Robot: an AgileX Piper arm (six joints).
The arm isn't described. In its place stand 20 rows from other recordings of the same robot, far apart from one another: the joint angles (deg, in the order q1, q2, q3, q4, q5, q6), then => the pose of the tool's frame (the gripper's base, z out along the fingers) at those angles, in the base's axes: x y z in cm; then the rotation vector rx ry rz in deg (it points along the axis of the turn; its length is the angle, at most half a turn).
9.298, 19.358, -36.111, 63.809, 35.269, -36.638 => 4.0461 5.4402 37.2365 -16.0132 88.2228 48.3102
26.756, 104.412, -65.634, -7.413, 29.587, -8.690 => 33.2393 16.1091 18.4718 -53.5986 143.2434 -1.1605
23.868, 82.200, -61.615, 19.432, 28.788, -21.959 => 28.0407 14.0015 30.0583 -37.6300 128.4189 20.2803
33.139, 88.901, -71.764, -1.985, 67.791, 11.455 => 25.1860 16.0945 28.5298 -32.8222 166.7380 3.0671
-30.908, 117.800, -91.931, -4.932, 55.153, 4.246 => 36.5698 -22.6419 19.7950 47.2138 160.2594 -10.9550
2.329, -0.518, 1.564, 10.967, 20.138, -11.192 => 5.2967 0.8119 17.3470 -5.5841 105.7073 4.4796
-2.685, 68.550, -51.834, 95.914, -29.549, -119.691 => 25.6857 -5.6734 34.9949 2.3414 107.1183 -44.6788
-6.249, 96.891, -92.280, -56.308, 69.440, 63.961 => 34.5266 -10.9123 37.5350 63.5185 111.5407 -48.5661
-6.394, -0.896, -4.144, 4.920, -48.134, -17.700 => 0.7449 -0.6683 29.9612 1.3339 32.2858 -21.2759
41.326, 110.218, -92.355, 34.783, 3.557, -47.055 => 35.1348 31.3238 31.5505 -49.4593 94.6389 22.0542
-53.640, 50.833, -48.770, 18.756, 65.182, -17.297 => 10.6180 -9.9434 32.4973 50.2641 137.9418 -1.0721
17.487, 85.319, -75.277, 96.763, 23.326, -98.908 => 32.3802 13.9529 40.4335 -33.0193 87.4666 30.8582
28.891, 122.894, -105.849, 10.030, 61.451, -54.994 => 39.7520 23.5262 22.2254 -104.3009 123.5084 7.7996
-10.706, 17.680, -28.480, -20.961, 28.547, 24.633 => 6.1895 -2.7534 31.7656 21.7759 98.8717 -12.0737
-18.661, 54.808, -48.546, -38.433, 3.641, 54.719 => 19.8449 -7.0812 38.5950 29.9549 89.2445 -3.6302
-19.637, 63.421, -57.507, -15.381, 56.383, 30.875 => 18.9576 -8.8984 33.6937 56.5213 134.0393 -15.2631
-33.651, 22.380, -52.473, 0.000, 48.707, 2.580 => 2.8764 -1.9147 40.6940 32.5171 99.3952 -22.0347
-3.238, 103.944, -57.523, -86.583, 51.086, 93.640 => 34.3616 -9.0233 19.7369 37.0723 120.1576 -56.1889
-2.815, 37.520, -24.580, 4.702, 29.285, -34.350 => 12.3424 -0.2416 25.7835 -31.5630 123.9444 -15.6262
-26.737, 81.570, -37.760, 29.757, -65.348, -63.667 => 23.2076 -16.2873 30.0130 10.9128 76.1194 -81.8975
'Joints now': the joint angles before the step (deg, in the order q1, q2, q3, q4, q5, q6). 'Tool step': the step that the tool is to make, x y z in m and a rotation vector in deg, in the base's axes. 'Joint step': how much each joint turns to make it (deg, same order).
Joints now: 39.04, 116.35, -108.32, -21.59, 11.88, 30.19
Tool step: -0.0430, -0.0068, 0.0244, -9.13, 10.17, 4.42
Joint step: 2.35, -6.42, -0.01, 16.66, 19.31, -18.07
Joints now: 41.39, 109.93, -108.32, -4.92, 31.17, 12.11
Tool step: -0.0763, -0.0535, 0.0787, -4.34, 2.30, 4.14
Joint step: 1.17, -15.65, 1.80, 3.85, 18.29, -6.46
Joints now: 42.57, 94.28, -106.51, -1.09, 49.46, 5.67
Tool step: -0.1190, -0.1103, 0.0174, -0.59, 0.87, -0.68
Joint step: 0.02, -30.25, 23.50, -0.50, 7.81, 0.66
